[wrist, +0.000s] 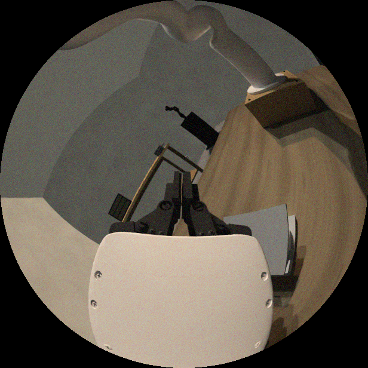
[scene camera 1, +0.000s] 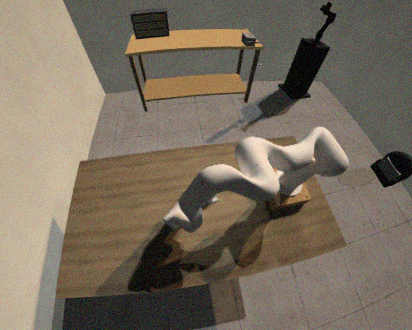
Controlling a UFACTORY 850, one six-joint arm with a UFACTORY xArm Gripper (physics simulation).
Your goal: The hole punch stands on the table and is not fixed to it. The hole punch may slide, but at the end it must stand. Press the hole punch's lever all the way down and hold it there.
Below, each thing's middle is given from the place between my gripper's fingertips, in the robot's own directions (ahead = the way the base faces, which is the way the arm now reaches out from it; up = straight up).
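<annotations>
From my hand: grey lever (wrist: 269, 226), 30 mm to the left of it, 30 mm ahead of it, 130 mm below it; hole punch (wrist: 291, 219), 30 mm to the left of it, 30 mm ahead of it, 150 mm below it.
</annotations>
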